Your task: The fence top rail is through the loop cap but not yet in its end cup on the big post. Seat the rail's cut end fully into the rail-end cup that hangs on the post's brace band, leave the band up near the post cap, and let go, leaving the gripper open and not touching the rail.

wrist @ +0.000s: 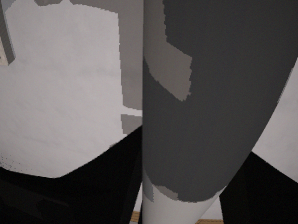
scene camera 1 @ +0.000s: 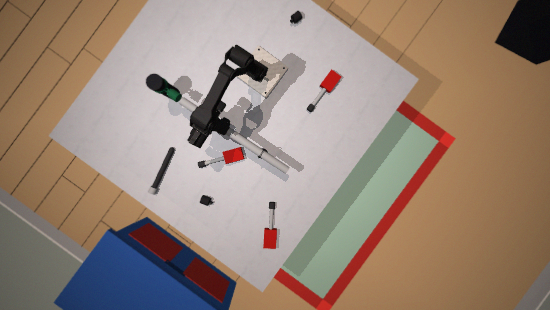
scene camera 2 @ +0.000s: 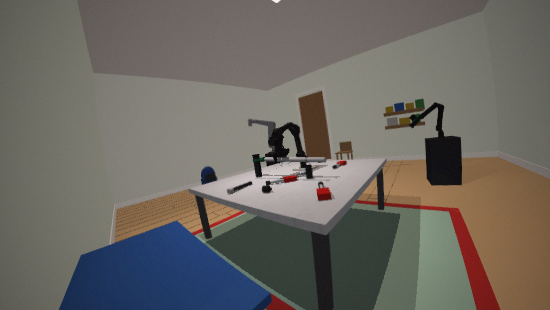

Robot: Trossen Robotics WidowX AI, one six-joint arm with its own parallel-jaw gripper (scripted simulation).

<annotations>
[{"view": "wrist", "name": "my gripper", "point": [182,136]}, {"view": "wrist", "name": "grey top rail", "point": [211,83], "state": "held by my gripper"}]
</annotations>
